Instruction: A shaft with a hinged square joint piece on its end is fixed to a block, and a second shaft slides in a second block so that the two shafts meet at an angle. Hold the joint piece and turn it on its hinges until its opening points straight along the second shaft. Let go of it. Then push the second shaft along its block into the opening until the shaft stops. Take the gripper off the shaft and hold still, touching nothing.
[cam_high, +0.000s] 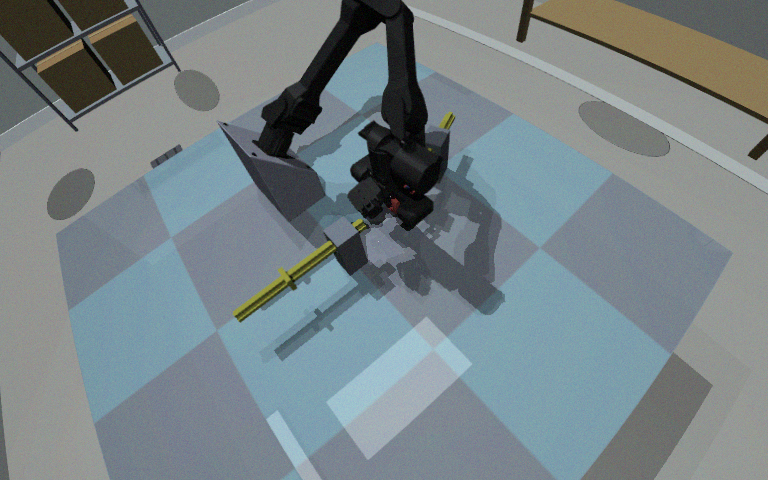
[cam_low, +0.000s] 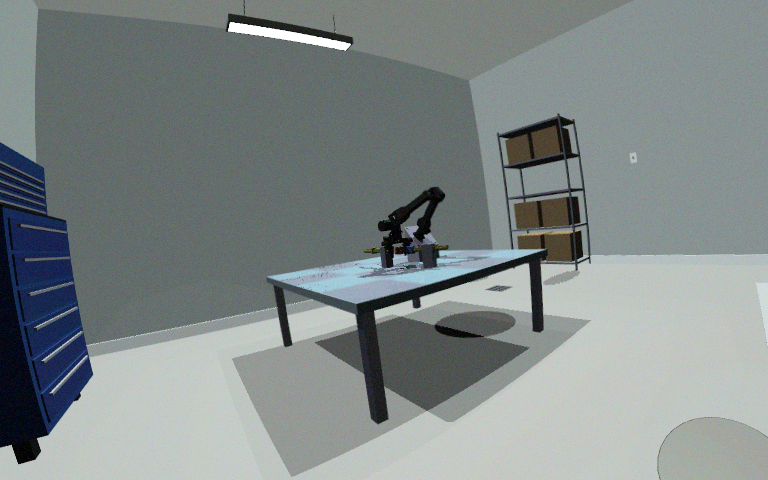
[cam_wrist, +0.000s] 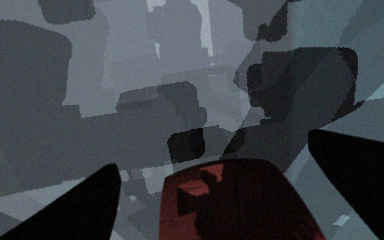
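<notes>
The dark red joint piece is 40 mm above my gripper tip and 20 mm to the left of it.
</notes>
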